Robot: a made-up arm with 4 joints. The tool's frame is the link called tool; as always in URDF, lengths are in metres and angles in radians. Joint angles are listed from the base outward. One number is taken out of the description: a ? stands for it. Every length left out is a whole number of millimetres.
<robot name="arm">
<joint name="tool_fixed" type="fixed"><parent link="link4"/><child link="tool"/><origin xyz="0 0.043 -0.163" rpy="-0.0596 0.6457 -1.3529"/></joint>
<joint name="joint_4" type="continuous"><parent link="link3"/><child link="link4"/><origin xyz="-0.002 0 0.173"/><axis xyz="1 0 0"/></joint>
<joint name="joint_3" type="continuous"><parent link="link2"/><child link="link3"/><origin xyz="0 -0.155 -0.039"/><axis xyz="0 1 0"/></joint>
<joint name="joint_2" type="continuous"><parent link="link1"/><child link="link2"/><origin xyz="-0.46 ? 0"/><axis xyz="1 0 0"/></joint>
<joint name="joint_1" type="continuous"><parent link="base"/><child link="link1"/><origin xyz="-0.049 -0.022 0.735"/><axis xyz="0 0 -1"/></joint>
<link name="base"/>
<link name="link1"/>
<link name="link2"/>
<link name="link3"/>
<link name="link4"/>
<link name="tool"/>
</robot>
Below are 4 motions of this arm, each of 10 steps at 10 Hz.
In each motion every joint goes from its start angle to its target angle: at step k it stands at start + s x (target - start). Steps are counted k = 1, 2, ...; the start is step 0. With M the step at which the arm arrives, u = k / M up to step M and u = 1 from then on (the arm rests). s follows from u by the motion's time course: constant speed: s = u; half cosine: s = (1 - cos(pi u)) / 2; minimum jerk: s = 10 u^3 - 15 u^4 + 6 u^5.
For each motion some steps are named. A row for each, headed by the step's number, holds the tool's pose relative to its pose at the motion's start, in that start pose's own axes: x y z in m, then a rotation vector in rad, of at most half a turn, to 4 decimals.
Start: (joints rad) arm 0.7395 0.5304 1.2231 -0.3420
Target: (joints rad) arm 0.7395 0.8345 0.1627 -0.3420
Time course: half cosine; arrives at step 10
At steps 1, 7, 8, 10:
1: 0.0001 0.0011 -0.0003 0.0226 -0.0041 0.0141
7: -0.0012 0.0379 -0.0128 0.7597 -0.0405 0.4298
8: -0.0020 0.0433 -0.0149 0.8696 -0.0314 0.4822
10: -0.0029 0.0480 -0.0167 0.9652 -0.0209 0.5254

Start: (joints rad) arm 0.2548 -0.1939 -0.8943 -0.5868
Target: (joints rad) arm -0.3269 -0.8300 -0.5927 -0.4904
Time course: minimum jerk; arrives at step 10
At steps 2, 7, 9, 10:
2: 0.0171 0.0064 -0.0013 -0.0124 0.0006 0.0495
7: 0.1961 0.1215 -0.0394 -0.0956 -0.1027 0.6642
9: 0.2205 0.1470 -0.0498 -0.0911 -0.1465 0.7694
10: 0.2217 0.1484 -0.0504 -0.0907 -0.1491 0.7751

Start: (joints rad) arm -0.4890 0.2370 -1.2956 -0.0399
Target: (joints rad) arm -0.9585 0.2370 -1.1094 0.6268
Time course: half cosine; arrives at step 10
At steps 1, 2, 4, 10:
1: 0.0026 0.0010 0.0013 -0.0029 0.0278 0.0036
2: 0.0100 0.0039 0.0054 -0.0113 0.1085 0.0136
4: 0.0362 0.0144 0.0225 -0.0412 0.3925 0.0426
10: 0.1200 0.0499 0.0855 -0.1253 1.1335 0.0686

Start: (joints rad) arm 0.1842 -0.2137 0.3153 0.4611
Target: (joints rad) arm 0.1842 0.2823 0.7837 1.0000
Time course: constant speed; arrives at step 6
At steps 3, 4, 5, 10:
3: -0.0313 0.0269 -0.0030 -0.0853 0.5430 -0.0883
4: -0.0407 0.0381 0.0014 -0.1159 0.7190 -0.1261
5: -0.0485 0.0505 0.0078 -0.1479 0.8916 -0.1691
10: -0.0544 0.0645 0.0155 -0.1816 1.0601 -0.2180

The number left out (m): -0.022
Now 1 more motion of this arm.
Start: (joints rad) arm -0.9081 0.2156 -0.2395 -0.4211
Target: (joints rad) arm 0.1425 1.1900 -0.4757 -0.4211
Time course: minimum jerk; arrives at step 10
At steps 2, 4, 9, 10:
2: -0.0281 -0.0056 -0.0215 0.0505 0.0434 -0.0552
4: -0.1586 0.0015 -0.1203 0.3115 0.2179 -0.2919
9: -0.4239 0.2631 -0.3361 1.2070 0.4934 -0.7771
10: -0.4258 0.2682 -0.3379 1.2200 0.4951 -0.7815

